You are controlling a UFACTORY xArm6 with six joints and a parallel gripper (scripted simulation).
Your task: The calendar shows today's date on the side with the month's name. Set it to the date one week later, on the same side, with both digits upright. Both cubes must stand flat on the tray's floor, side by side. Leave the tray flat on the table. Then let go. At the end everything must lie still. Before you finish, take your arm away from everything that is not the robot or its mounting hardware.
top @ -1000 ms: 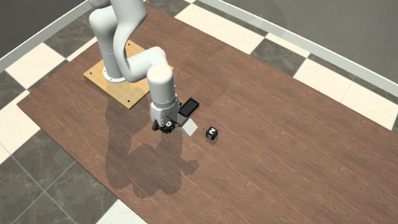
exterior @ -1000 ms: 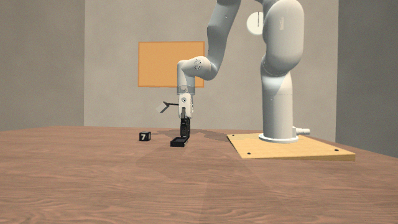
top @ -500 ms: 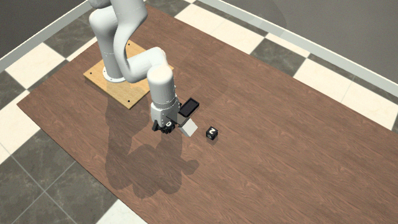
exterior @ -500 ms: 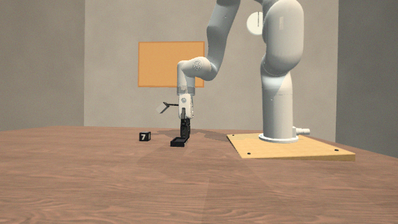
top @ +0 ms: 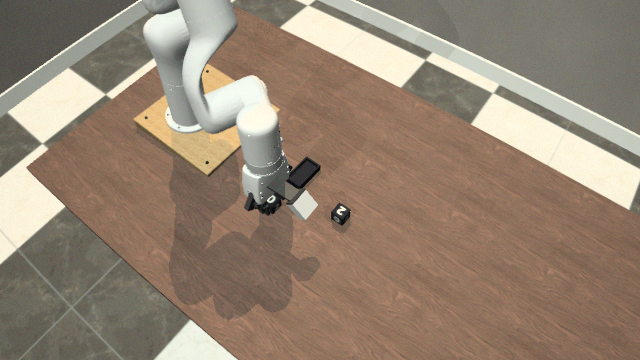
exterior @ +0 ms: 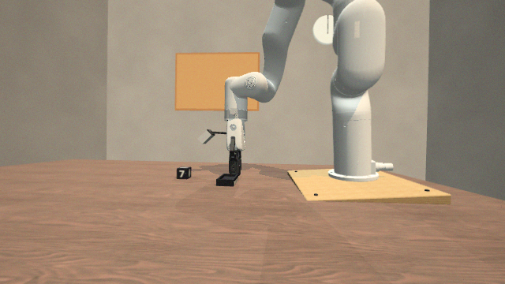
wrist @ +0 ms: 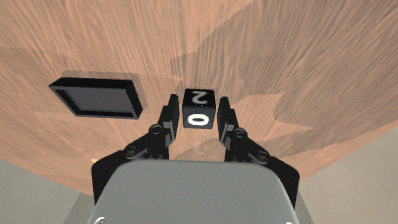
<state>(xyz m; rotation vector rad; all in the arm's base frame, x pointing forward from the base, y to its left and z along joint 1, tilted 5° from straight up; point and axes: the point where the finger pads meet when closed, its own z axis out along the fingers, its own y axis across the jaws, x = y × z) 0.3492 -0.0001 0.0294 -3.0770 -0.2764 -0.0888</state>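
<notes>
Now: hand 10 mm above the black cube. From my hand the other things lie so: black tray: 110 mm to the left, 20 mm below, 20 mm behind.
</notes>
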